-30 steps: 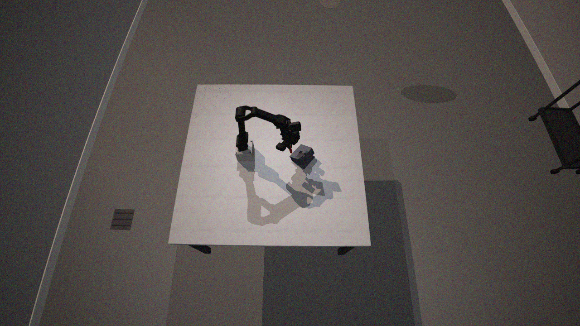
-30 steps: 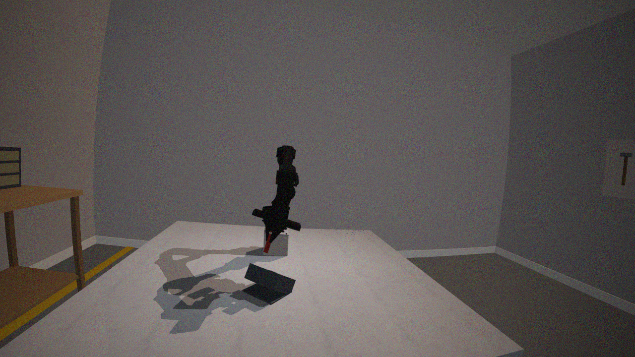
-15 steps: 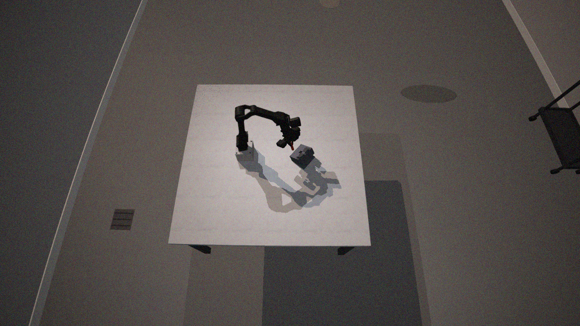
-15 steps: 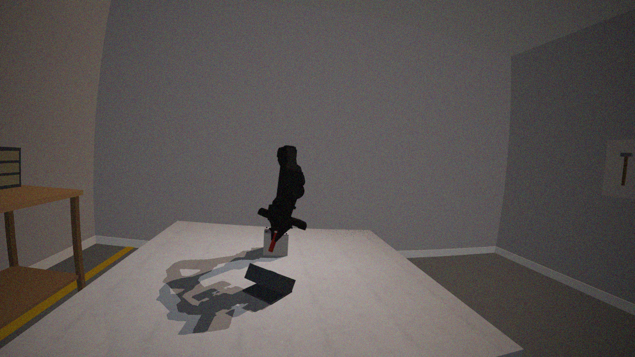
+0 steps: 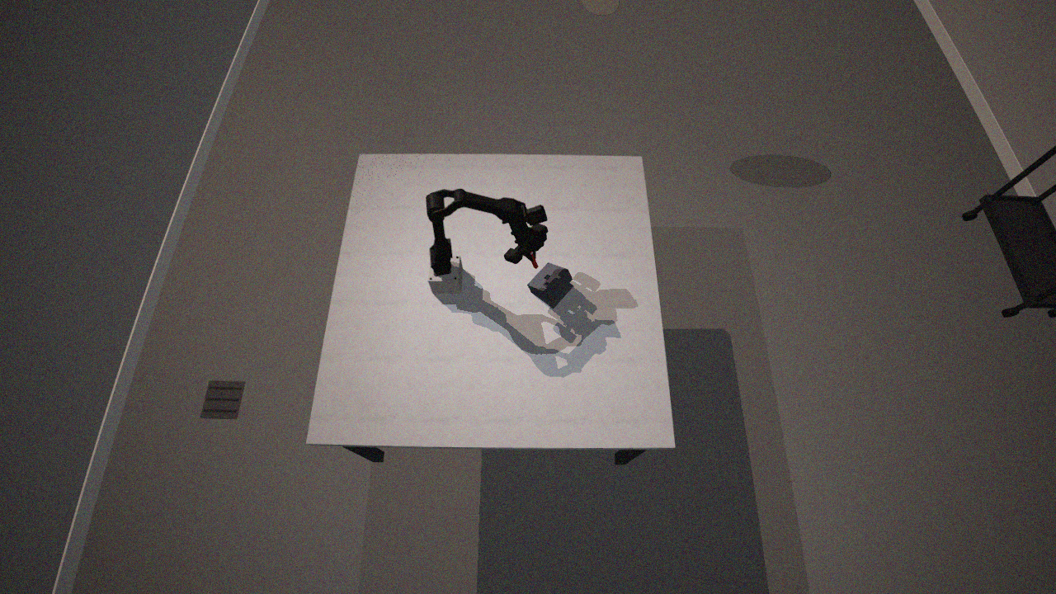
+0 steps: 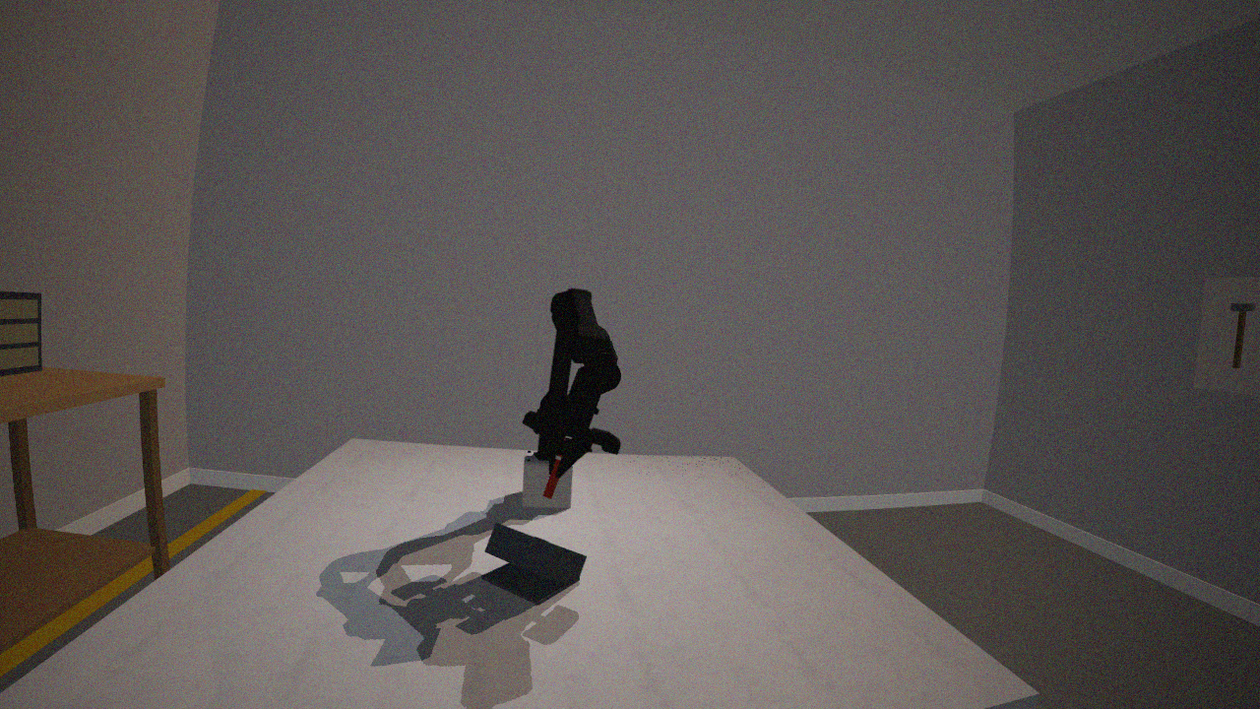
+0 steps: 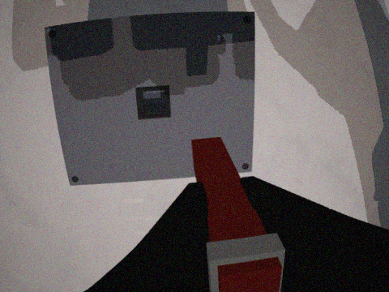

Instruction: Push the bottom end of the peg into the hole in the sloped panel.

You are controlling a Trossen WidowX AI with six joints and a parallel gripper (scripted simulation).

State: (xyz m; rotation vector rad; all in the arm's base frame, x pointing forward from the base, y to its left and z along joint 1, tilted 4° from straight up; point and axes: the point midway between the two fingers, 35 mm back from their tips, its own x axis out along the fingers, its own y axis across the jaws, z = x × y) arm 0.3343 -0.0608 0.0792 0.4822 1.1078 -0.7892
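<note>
My gripper tip is 60 mm short of the panel, 40 mm to the left of it and 120 mm above it. From my gripper tip the other things lie so: peg (10 mm behind, 10 mm to the left, 10 mm above).
</note>
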